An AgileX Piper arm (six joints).
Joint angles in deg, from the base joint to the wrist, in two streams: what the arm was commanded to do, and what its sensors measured. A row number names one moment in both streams.
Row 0, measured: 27.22, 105.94, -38.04, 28.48, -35.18, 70.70
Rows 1 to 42, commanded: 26.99, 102.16, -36.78, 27.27, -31.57, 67.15; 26.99, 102.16, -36.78, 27.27, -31.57, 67.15; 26.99, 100.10, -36.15, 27.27, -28.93, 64.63; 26.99, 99.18, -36.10, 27.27, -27.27, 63.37; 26.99, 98.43, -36.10, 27.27, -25.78, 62.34; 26.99, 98.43, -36.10, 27.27, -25.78, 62.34; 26.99, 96.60, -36.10, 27.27, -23.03, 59.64; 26.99, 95.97, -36.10, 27.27, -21.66, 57.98; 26.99, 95.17, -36.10, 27.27, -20.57, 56.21; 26.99, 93.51, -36.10, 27.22, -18.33, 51.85; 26.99, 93.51, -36.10, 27.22, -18.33, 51.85; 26.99, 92.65, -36.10, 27.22, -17.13, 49.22; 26.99, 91.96, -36.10, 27.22, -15.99, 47.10; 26.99, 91.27, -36.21, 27.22, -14.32, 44.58; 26.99, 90.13, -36.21, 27.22, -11.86, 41.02; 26.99, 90.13, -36.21, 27.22, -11.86, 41.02; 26.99, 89.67, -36.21, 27.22, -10.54, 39.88; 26.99, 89.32, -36.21, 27.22, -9.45, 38.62; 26.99, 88.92, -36.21, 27.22, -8.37, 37.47; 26.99, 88.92, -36.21, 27.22, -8.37, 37.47; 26.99, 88.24, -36.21, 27.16, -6.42, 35.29; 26.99, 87.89, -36.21, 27.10, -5.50, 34.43; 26.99, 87.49, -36.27, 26.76, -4.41, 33.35; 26.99, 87.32, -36.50, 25.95, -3.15, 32.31; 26.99, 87.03, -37.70, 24.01, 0.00, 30.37; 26.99, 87.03, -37.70, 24.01, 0.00, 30.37; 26.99, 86.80, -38.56, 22.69, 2.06, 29.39; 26.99, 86.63, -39.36, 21.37, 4.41, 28.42; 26.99, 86.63, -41.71, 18.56, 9.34, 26.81; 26.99, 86.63, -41.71, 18.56, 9.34, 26.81; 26.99, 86.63, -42.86, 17.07, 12.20, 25.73; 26.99, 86.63, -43.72, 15.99, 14.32, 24.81; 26.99, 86.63, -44.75, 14.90, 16.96, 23.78; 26.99, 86.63, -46.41, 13.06, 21.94, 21.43; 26.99, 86.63, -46.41, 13.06, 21.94, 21.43; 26.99, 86.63, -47.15, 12.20, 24.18, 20.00; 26.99, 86.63, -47.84, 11.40, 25.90, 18.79; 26.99, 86.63, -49.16, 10.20, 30.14, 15.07; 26.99, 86.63, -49.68, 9.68, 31.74, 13.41; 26.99, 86.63, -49.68, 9.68, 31.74, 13.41; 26.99, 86.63, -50.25, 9.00, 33.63, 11.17; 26.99, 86.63, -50.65, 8.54, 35.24, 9.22
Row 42, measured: 27.22, 87.09, -49.27, 10.54, 30.14, 15.07
